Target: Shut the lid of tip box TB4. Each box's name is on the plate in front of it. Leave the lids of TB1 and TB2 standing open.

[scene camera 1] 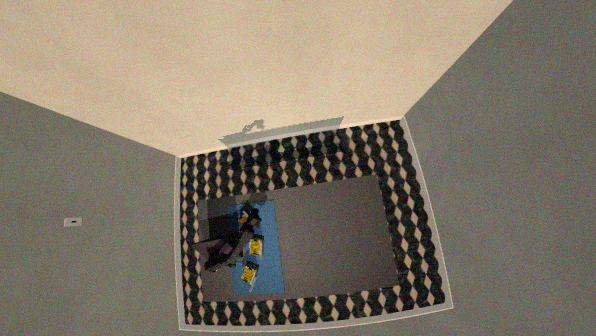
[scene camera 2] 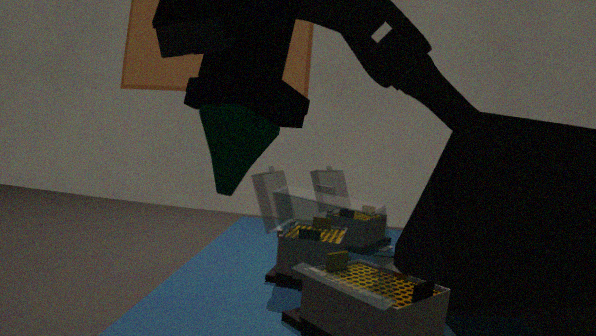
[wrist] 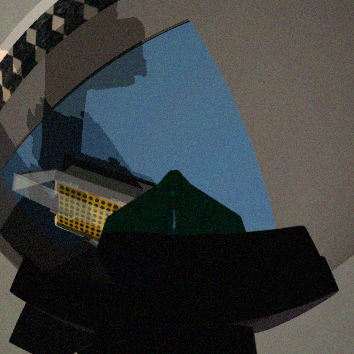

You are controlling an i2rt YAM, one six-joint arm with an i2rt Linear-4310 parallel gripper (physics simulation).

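Where they show: gripper, fingertip midpoint: [scene camera 1: 259,218] [scene camera 2: 224,194] [wrist: 173,177]; arm's base, link origin: [scene camera 1: 214,254] [scene camera 2: 522,206].
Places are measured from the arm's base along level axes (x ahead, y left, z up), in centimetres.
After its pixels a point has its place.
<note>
Three tip boxes with yellow racks stand on the blue mat: a near box [scene camera 2: 380,315] {z -7.4, x 25.2, y 31.0 cm} [scene camera 1: 243,217] [wrist: 82,207] {z 1.9, x 32.4, y 29.9 cm}, a middle box [scene camera 2: 302,255] [scene camera 1: 255,246] and a far box [scene camera 2: 367,230] [scene camera 1: 249,273]. The name plates are unreadable, so I cannot tell which is TB4. One clear lid [scene camera 2: 270,200] {z -2.2, x 40.7, y 4.8 cm} stands raised at the middle box; another clear lid [scene camera 2: 331,186] {z 3.0, x 30.3, y 31.1 cm} stands raised behind it. A wider clear panel slants between them; its box is unclear. A clear lid part [wrist: 35,182] {z 1.7, x 29.2, y 33.6 cm} shows beside the near box. My gripper [scene camera 2: 224,193] {z 1.1, x 39.8, y 29.1 cm} [wrist: 173,177] {z 1.1, x 39.8, y 29.1 cm} is shut and empty, above the mat.
The blue mat [scene camera 1: 272,270] {z -12.4, x 46.0, y -15.9 cm} [scene camera 2: 200,285] {z -12.4, x 46.2, y 17.7 cm} [wrist: 200,110] {z -12.4, x 44.9, y 31.0 cm} lies on the grey-brown table [scene camera 1: 335,235] {z -12.6, x 100.0, y 11.6 cm}. The dark arm [scene camera 1: 222,250] {z 2.0, x 8.8, y 3.7 cm} [scene camera 2: 400,55] {z 20.7, x 23.1, y 6.7 cm} reaches from its base over the boxes. Its shadow falls across the mat in the wrist view.
</note>
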